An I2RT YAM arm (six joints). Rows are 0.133 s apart.
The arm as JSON. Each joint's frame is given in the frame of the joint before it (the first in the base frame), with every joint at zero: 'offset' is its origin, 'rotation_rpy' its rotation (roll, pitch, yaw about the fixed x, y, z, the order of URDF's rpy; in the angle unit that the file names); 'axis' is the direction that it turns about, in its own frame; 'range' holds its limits. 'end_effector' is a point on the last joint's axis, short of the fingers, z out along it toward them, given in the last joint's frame.
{
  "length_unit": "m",
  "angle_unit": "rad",
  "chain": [
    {
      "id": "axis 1",
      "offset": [
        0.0,
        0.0,
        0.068
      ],
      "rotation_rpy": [
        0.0,
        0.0,
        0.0
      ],
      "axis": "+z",
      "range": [
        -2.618,
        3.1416
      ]
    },
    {
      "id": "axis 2",
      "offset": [
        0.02,
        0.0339,
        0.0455
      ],
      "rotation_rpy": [
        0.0,
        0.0,
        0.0
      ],
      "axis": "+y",
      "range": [
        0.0,
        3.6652
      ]
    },
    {
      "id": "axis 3",
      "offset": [
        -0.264,
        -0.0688,
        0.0
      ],
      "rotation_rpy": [
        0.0,
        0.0,
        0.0
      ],
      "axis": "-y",
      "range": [
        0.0,
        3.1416
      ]
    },
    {
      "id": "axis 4",
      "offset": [
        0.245,
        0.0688,
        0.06
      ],
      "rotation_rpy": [
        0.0,
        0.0,
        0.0
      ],
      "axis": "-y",
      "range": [
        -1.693,
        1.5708
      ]
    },
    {
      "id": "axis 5",
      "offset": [
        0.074,
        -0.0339,
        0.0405
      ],
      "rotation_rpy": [
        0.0,
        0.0,
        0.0
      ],
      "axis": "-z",
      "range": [
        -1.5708,
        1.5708
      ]
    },
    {
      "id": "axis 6",
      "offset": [
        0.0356,
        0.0,
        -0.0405
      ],
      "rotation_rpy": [
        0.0,
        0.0,
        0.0
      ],
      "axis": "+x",
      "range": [
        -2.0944,
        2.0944
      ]
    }
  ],
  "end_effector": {
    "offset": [
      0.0,
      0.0,
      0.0
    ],
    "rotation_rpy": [
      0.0,
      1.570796,
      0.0
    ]
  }
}
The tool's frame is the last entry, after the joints.
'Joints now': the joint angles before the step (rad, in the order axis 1, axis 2, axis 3, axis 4, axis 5, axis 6). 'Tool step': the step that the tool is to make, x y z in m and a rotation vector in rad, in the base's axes. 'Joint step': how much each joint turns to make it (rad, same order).
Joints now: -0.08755, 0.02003, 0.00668, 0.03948, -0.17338, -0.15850
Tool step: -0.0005, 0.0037, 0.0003, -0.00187, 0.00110, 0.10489
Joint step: 0.00005, 0.00158, 0.00153, -0.00071, -0.10485, 0.00076
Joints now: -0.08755, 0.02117, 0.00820, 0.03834, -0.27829, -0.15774
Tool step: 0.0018, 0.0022, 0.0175, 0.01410, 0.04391, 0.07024
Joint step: -0.00035, 0.09444, 0.08275, -0.02990, -0.07054, 0.01106
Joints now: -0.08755, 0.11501, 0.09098, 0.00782, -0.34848, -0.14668
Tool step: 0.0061, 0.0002, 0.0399, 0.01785, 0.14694, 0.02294
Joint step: -0.00050, 0.18192, 0.21702, -0.18200, -0.02376, 0.00297
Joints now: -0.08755, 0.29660, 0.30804, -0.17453, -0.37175, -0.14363
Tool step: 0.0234, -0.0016, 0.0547, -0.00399, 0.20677, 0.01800
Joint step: 0.00067, 0.28686, 0.32228, -0.25128, -0.01079, -0.02772
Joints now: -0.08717, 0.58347, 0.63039, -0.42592, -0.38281, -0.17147
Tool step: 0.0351, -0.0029, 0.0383, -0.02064, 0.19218, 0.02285
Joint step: 0.00047, 0.27035, 0.28830, -0.22515, -0.00253, -0.04672
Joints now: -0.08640, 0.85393, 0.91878, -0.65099, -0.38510, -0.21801
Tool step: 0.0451, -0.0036, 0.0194, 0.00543, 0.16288, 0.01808
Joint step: 0.00008, 0.25379, 0.23878, -0.15510, -0.00871, -0.01939
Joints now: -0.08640, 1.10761, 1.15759, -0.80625, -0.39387, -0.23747
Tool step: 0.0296, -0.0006, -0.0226, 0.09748, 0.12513, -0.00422
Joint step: 0.00011, 0.12928, 0.01206, 0.01235, -0.05944, 0.06876
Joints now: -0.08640, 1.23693, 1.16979, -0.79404, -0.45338, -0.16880
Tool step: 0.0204, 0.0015, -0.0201, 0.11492, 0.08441, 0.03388
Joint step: -0.00004, 0.09559, -0.00006, 0.02392, -0.10493, 0.04612
